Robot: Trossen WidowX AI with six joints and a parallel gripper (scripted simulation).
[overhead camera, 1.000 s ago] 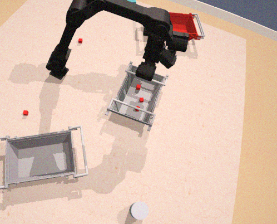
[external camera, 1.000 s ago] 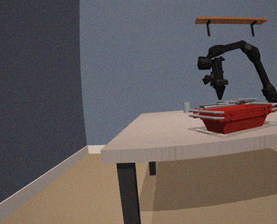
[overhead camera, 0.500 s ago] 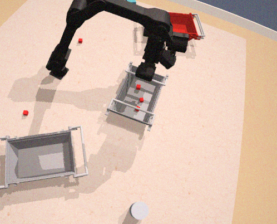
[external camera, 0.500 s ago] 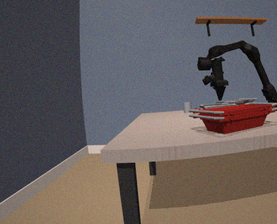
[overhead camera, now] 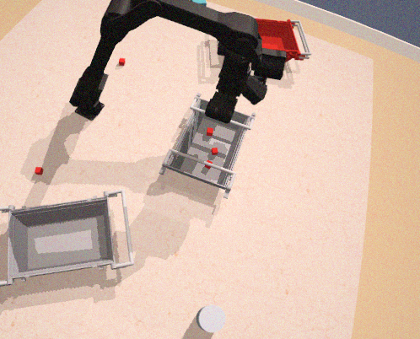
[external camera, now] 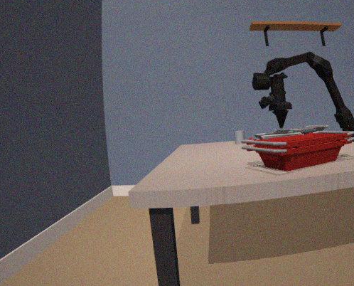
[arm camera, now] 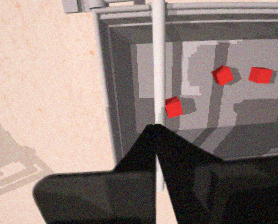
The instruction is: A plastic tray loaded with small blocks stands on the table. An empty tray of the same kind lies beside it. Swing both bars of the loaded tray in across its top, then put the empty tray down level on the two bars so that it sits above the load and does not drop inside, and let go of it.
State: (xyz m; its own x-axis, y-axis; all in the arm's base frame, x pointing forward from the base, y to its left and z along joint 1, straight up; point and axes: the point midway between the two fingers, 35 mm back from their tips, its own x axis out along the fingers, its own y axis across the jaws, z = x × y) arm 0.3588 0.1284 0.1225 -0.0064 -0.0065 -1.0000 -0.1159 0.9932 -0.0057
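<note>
Now: gripper tip 470 mm to the left of the grey tray, 180 mm past it and 40 mm above it. The rest, counted from my gripper tip: teal cube: 470 mm to the left, 310 mm behind, 70 mm below.
</note>
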